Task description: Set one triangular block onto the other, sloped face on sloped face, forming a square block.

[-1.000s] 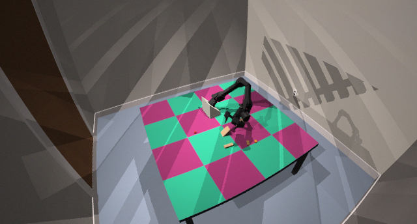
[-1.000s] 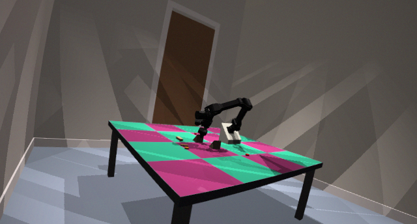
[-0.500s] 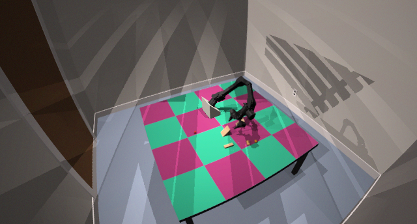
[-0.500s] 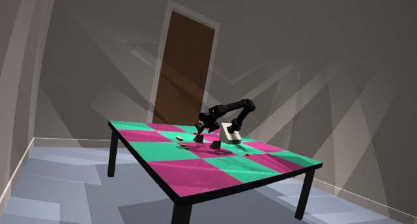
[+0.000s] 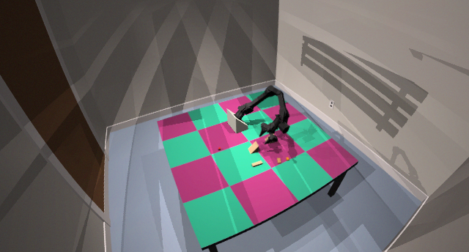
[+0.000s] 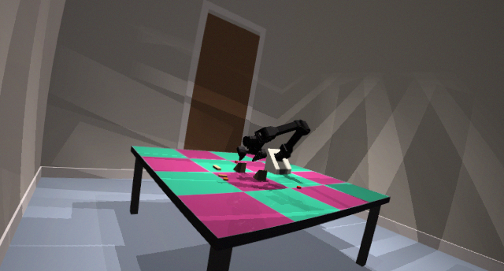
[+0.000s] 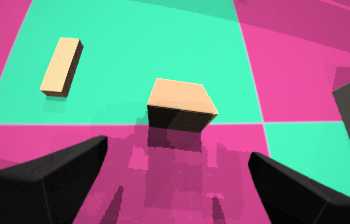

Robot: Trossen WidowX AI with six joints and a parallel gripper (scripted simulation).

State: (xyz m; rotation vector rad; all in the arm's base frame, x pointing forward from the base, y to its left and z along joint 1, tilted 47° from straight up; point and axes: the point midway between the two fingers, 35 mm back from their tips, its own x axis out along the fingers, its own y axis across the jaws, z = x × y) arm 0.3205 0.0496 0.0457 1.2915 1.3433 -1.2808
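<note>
Now: gripper tip 70 mm above the triangular block, 50 mm to the left of it and 10 mm past it. From my gripper tip the other things lie so: flat wooden bar 130 mm ahead, 110 mm to the right, 80 mm below; tiny red piece 290 mm to the right, 140 mm behind, 80 mm below.
</note>
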